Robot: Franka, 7 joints.
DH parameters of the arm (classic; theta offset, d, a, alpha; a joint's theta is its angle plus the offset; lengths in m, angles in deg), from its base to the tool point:
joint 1: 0 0.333 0 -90
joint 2: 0 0 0 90
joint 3: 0 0.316 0.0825 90
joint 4: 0 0 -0.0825 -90
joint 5: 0 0.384 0 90
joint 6: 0 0 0.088 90
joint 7: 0 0.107 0 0
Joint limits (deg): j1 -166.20..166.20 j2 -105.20..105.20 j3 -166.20..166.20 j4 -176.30..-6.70 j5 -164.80..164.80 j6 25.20..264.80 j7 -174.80..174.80
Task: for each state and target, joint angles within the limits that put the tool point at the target. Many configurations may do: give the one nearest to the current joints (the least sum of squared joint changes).
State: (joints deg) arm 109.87 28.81 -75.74 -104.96 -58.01 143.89 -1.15
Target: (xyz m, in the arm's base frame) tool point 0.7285 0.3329 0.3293
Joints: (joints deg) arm 60.85 69.17 -65.73 -67.58 -55.47 149.39 -1.15
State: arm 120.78 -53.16 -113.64 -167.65 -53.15 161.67 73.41
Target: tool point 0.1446 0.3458 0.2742
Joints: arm 138.96 -59.34 -96.13 -161.83 -53.88 165.68 73.41
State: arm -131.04 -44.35 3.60 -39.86 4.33 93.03 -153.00
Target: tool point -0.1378 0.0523 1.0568
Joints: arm -131.78 -35.25 -16.55 -54.95 -0.31 87.22 -153.00
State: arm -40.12 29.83 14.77 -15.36 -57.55 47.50 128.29
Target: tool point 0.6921 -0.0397 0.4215
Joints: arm -7.68 55.27 28.23 -35.55 -49.35 47.76 128.29
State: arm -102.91 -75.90 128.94 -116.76 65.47 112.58 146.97
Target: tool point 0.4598 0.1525 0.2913
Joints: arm -75.25 -70.15 88.01 -131.80 58.04 106.24 146.97
